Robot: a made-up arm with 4 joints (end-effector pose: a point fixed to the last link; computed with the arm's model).
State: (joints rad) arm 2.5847 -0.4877 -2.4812 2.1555
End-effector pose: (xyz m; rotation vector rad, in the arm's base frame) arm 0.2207 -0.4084 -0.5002 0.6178 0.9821 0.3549
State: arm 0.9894 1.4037 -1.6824 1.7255
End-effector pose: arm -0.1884 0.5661 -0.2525 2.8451 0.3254 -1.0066
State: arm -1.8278 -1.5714 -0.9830 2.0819
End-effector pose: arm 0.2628 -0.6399 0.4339 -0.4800 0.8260 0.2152
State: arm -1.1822 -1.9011 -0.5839 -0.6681
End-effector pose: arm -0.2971 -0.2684 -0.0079 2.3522 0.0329 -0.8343
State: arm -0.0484 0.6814 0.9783 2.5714
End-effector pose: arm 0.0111 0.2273 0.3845 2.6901 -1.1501 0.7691
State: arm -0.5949 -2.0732 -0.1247 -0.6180
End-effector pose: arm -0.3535 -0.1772 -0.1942 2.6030 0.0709 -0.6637
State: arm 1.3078 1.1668 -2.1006 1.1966
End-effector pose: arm -0.1831 0.5923 -0.1595 -2.5770 -0.3608 1.1793
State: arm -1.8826 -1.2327 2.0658 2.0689
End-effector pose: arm 0.0174 -0.6771 0.2943 0.1682 -2.2156 -0.5236
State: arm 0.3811 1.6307 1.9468 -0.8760
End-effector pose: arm -0.5525 0.1398 -0.1578 -0.3977 -2.2386 -0.7528
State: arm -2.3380 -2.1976 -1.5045 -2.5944
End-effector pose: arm 0.2931 -0.2588 0.4230 -2.1153 1.1515 0.5063
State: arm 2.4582 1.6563 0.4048 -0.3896
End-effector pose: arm 0.0514 0.3106 -0.3088 -0.2822 -2.3651 -1.7156
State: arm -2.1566 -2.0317 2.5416 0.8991
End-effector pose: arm 0.0115 -0.6812 0.6628 0.0301 -1.4791 0.4140
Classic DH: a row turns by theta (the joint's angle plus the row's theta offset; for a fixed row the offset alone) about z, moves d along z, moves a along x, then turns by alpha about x. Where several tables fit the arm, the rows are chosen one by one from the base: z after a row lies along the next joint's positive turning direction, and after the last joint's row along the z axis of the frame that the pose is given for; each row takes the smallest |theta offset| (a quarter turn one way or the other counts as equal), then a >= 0, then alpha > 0; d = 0 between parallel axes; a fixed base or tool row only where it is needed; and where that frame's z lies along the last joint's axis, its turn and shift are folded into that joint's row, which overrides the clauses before.
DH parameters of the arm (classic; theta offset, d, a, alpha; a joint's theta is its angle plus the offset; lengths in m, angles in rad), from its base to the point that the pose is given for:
base (fixed): 0 0.113 0 1.5708
joint 1: -1.5708 0.076 0.038 1.5708
joint 2: 1.5708 0.286 0 1.5708
joint 3: 0 -0.367 0.039 -1.5708
joint 4: 0 -0.125 0.285 -1.5708
tool (fixed): 1.5708 0.106 0 0

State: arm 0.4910 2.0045 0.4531 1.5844
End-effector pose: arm 0.0249 0.5105 -0.2360 2.4002 -0.0196 1.2274
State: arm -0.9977 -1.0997 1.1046 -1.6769
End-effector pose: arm -0.3063 -0.2145 0.3103 1.3772 -0.1593 -2.3452
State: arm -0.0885 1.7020 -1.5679 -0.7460
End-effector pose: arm 0.0173 0.1570 -0.0832 -0.7302 1.6032 0.5895
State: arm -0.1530 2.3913 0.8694 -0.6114
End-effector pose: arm -0.4604 0.3490 0.1450 -1.6333 -0.8695 0.0573
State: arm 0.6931 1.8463 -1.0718 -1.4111
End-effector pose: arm 0.0076 0.0174 0.0095 -0.3332 0.3935 -0.1840
